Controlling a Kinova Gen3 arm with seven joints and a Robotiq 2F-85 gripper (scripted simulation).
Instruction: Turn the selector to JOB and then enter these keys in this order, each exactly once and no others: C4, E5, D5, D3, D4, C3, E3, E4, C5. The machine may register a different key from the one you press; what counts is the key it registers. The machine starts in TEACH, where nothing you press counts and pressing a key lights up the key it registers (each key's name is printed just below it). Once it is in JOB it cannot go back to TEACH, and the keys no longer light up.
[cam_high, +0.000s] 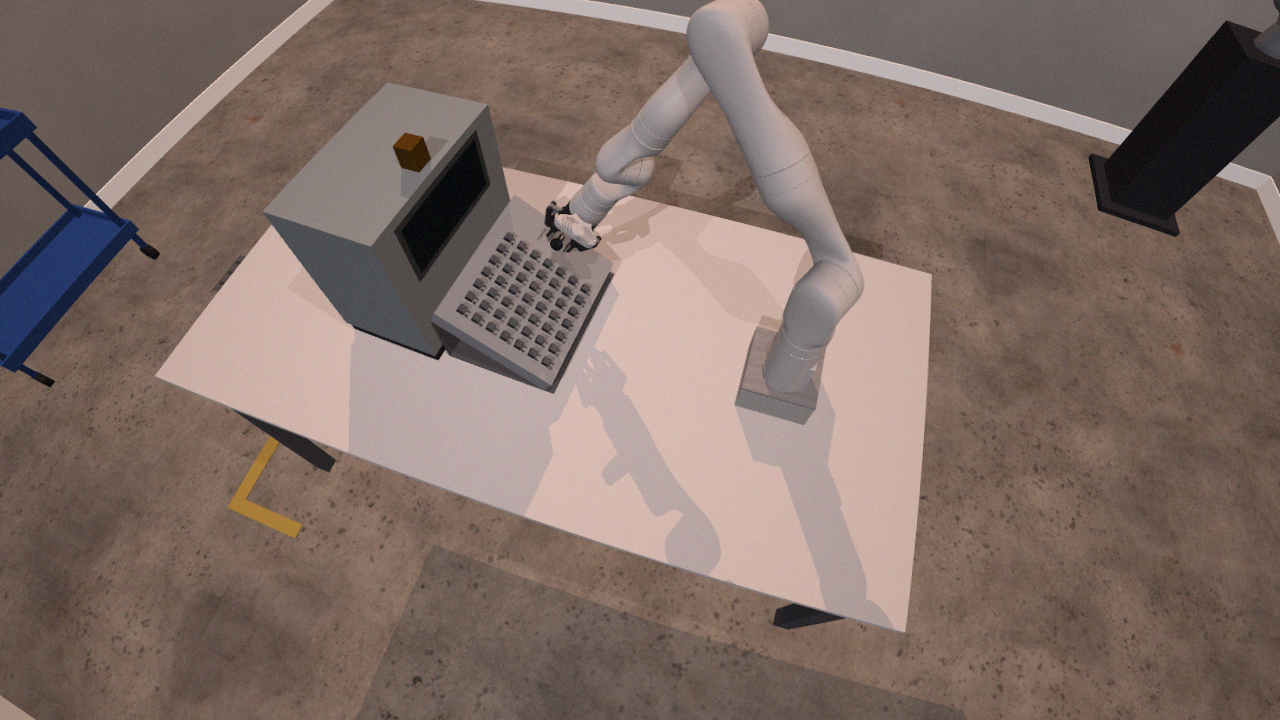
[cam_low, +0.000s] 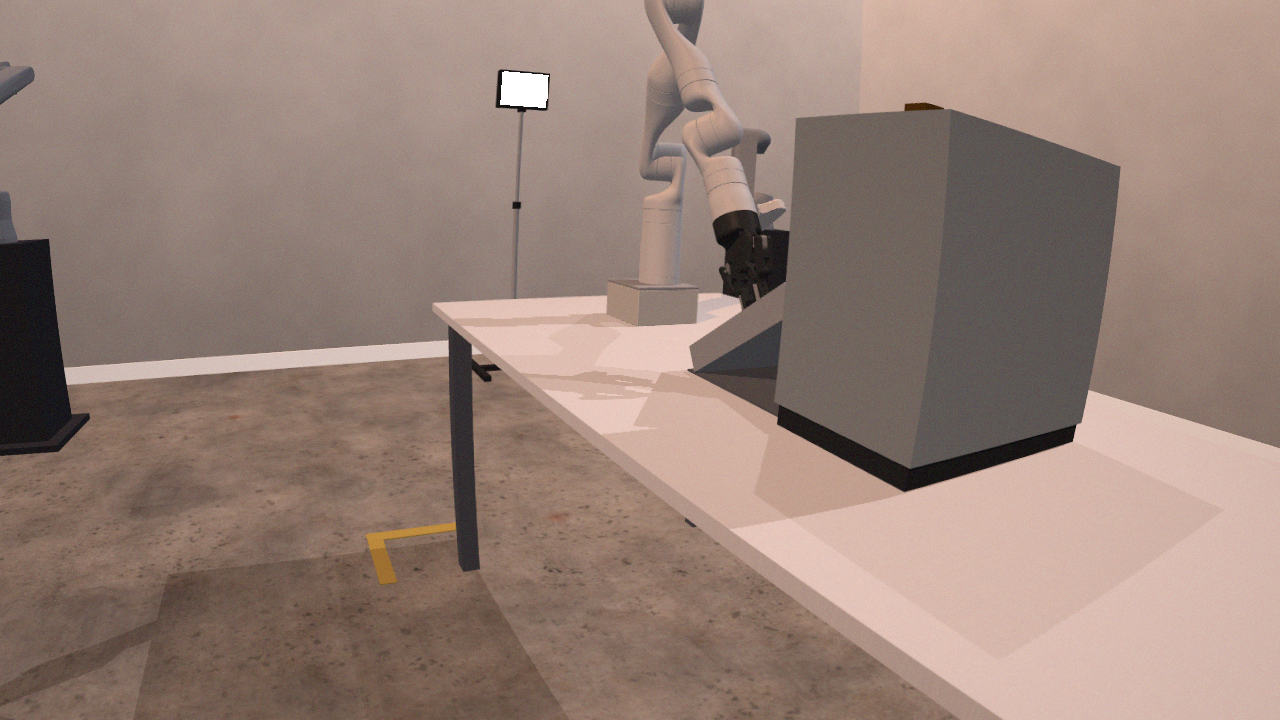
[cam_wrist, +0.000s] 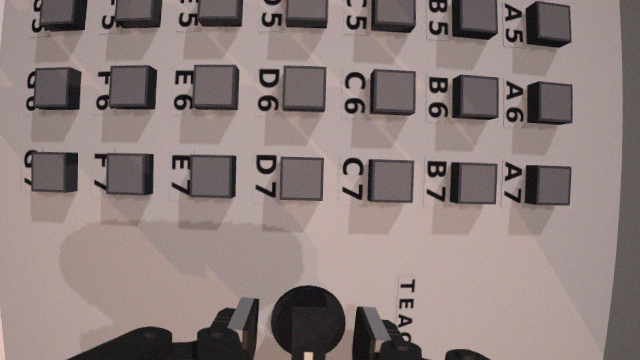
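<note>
The black selector knob is 1 cm below my hand and 1 cm ahead of it. From my hand the other things lie so: key D7: 6 cm to the left, 2 cm below, 1 cm ahead; then sloped keypad: 11 cm to the left, 6 cm below, 4 cm ahead; then key D5: 13 cm to the left, 2 cm below, 1 cm ahead.
</note>
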